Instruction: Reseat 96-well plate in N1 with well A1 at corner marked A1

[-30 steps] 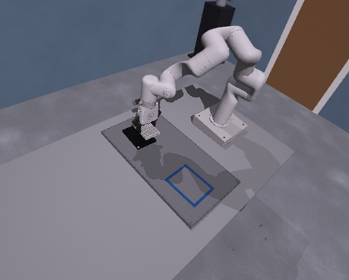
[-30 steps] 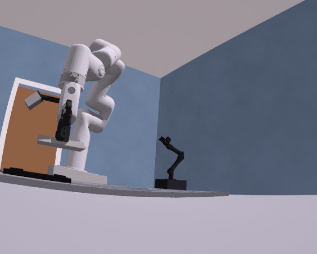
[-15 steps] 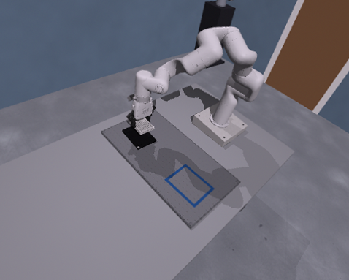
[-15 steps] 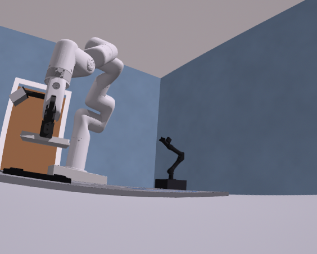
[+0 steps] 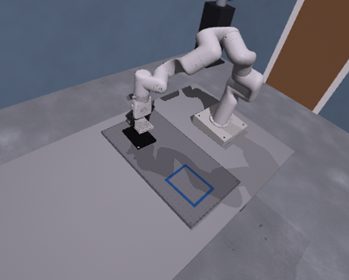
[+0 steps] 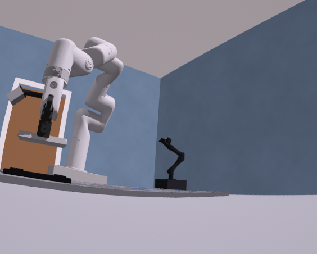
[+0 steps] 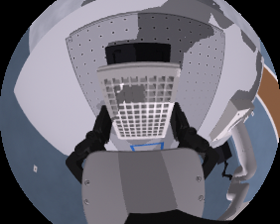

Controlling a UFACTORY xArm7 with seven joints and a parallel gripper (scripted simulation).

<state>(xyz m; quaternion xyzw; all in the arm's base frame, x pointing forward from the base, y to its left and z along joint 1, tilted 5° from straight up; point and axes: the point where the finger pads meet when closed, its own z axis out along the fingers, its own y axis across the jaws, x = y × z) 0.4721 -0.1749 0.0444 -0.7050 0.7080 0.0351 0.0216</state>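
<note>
The white 96-well plate is 1 cm below my hand. Round my hand: black plate nest N1: 10 cm below.
</note>
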